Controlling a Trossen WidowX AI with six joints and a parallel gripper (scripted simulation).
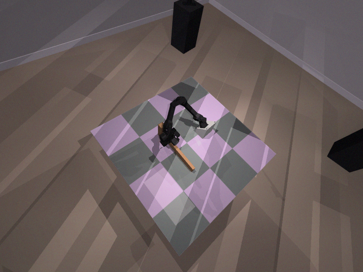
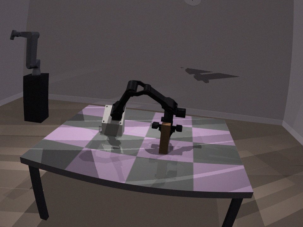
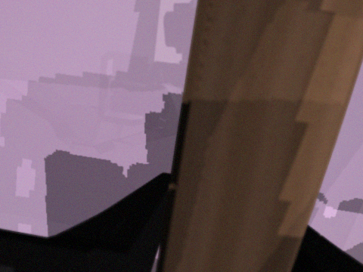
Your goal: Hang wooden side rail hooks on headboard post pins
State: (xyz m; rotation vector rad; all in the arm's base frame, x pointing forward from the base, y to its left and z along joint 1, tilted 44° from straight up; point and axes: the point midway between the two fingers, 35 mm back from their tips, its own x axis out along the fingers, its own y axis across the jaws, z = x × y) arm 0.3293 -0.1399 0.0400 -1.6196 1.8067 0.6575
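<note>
My gripper tip is 120 mm to the left of the wooden headboard post, 40 mm below it and 10 mm past it.
</note>
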